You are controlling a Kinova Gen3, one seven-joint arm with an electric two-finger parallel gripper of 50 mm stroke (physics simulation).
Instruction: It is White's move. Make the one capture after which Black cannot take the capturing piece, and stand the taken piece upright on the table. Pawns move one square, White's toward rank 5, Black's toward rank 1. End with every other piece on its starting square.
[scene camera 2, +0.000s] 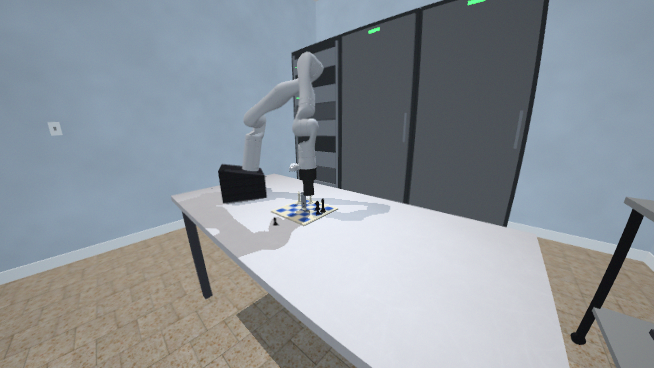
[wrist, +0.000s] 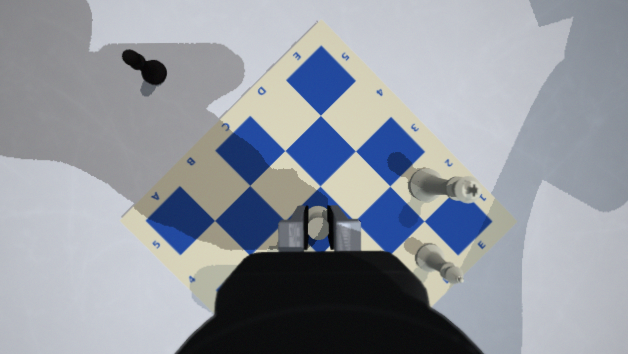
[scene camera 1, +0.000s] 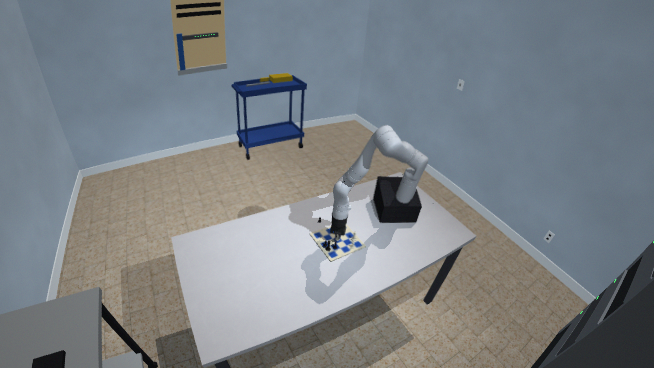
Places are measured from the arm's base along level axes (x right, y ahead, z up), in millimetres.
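Pixels of known places: gripper, between the fingertips: (scene camera 2: 304, 206) (wrist: 317, 220) (scene camera 1: 337, 237); arm's base, origin of its link: (scene camera 2: 250, 169) (scene camera 1: 403, 197).
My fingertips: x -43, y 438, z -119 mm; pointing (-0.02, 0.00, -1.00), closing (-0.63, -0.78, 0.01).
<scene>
For each thing: its middle in the pictures, then the offset to it from my fingertips. Level surfaces: height alone.
- chessboard, middle of its body: (wrist: 320, 220) (scene camera 2: 304, 210) (scene camera 1: 337, 240) dx -4, dy +0, dz -17 mm
- white piece, middle of its body: (wrist: 318, 223) dx -1, dy +1, dz +3 mm
- white king, middle of its body: (wrist: 447, 187) dx -34, dy -80, dz +17 mm
- slim white piece with a pointed top, middle of its body: (wrist: 443, 267) dx -80, dy -47, dz +8 mm
- black piece with a small round head, middle of its body: (wrist: 141, 64) (scene camera 2: 275, 220) (scene camera 1: 319, 219) dx +168, dy +27, dz -4 mm
- long white table, height of its surface: dz -20 mm
My gripper (scene camera 1: 338, 234) (scene camera 2: 303, 201) (wrist: 317, 220) is low over the middle of the chessboard (scene camera 2: 304, 223) (wrist: 320, 32), shut on a white piece (wrist: 318, 228) with a round flat top. That piece is upright at C3; whether its base touches the board is hidden. A white king (wrist: 425, 185) stands on E2, and a slim white piece with a pointed top (wrist: 430, 256) stands on D1. A black piece with a small round head (scene camera 1: 320, 220) (scene camera 2: 275, 221) (wrist: 153, 73) stands upright on the table off the board. Black pieces (scene camera 1: 328, 246) (scene camera 2: 323, 205) stand on the board; the gripper body hides them in the wrist view.
The board lies on a long white table (scene camera 1: 250, 280) (scene camera 2: 425, 280). The arm's black base (scene camera 1: 397, 202) (scene camera 2: 242, 184) stands at one end. A blue cart (scene camera 1: 270, 89) stands by the far wall. Dark cabinets (scene camera 2: 380, 125) stand behind the table.
</scene>
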